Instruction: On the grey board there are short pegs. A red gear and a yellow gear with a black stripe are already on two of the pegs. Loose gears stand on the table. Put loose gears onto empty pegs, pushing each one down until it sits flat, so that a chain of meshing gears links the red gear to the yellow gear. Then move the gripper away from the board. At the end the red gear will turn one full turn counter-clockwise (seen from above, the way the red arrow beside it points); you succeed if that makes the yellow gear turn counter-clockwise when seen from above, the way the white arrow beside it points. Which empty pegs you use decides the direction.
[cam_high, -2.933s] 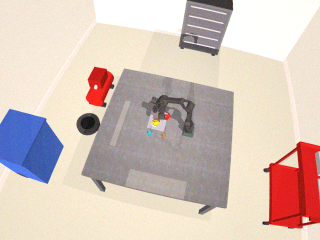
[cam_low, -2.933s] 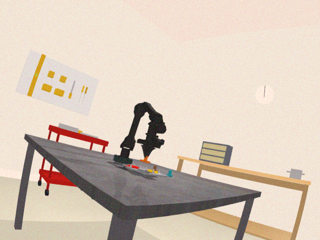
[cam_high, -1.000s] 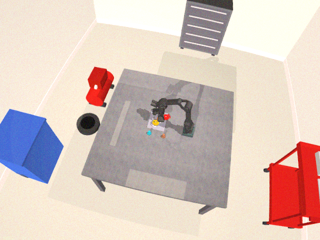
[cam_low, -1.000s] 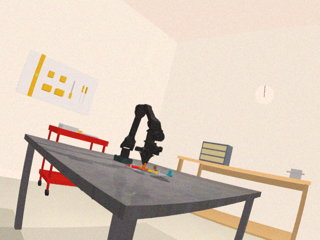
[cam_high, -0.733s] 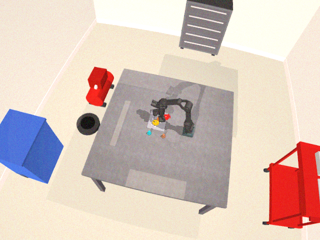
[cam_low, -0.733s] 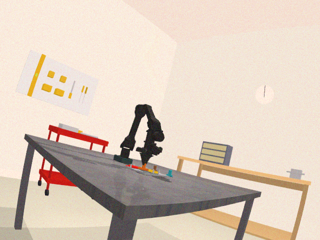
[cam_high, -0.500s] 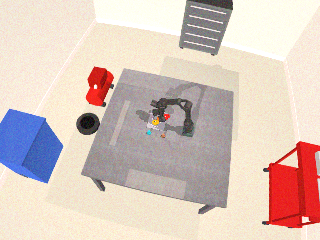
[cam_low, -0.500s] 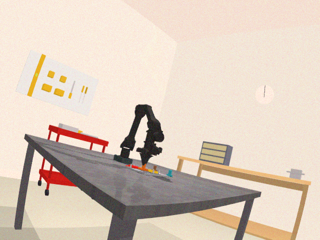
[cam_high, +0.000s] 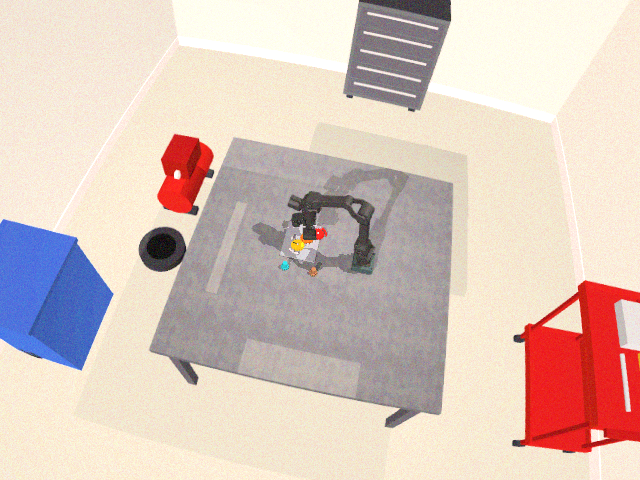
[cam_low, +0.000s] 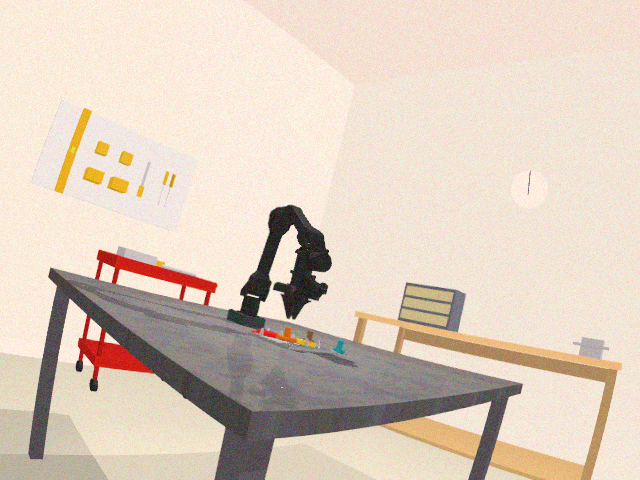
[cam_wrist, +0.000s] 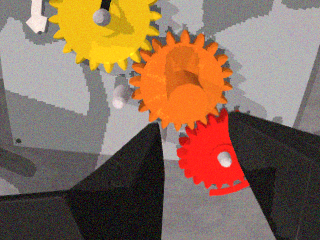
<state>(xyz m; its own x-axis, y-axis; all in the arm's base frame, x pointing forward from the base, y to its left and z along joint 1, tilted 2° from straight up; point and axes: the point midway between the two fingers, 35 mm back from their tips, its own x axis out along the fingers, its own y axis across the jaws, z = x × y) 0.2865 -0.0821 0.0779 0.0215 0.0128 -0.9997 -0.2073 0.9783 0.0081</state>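
Now: gripper tip 5 cm above the orange gear. Also, from my gripper tip: red gear: 6 cm below, 5 cm behind, 4 cm to the right; yellow gear: 6 cm below, 5 cm to the left, 4 cm ahead; grey board: 7 cm below, 2 cm ahead, 1 cm to the left.
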